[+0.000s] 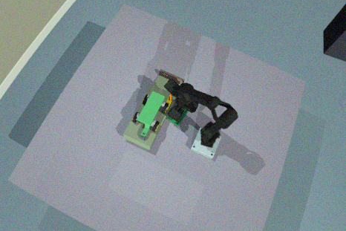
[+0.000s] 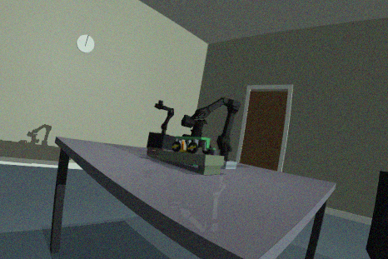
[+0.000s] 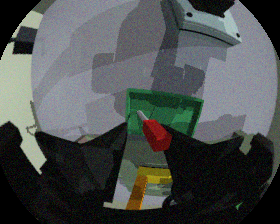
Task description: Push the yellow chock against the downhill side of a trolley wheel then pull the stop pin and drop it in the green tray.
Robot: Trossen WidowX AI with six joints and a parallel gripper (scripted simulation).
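My gripper tip is 1 cm above the red-headed stop pin. Round my gripper tip: olive ramp (14 cm ahead, 10 cm to the left); then green tray (6 cm below, 3 cm to the left, 1 cm ahead); then yellow chock (7 cm ahead, 3 cm above, 1 cm to the left).
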